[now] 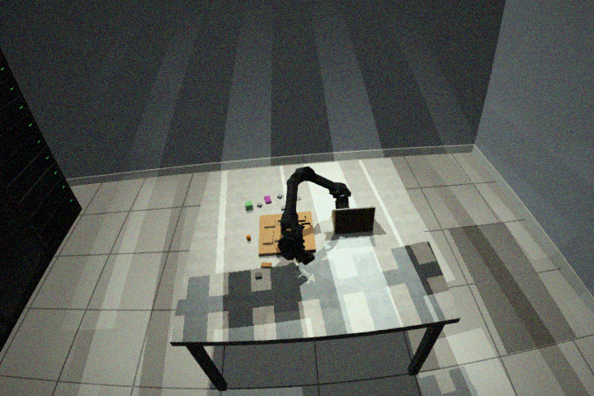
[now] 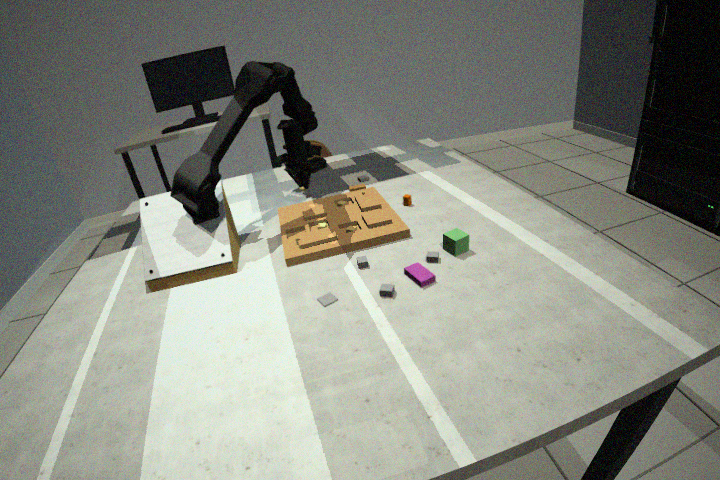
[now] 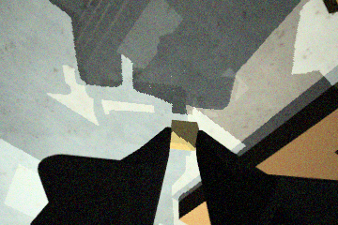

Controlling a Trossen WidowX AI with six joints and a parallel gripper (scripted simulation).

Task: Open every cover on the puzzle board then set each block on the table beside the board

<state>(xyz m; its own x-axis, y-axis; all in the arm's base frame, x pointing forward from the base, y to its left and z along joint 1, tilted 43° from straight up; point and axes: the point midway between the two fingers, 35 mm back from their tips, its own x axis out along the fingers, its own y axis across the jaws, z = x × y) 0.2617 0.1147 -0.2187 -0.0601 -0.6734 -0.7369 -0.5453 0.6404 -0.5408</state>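
The tan puzzle board lies 250 mm to the right of my gripper tip, 50 mm ahead of it and 10 mm below it. Also, from my gripper tip: brown block 160 mm ahead, 30 mm below, 20 mm to the right; orange cylinder 250 mm ahead, 220 mm to the right, 20 mm below; grey block 200 mm ahead, 40 mm to the left, 30 mm below.
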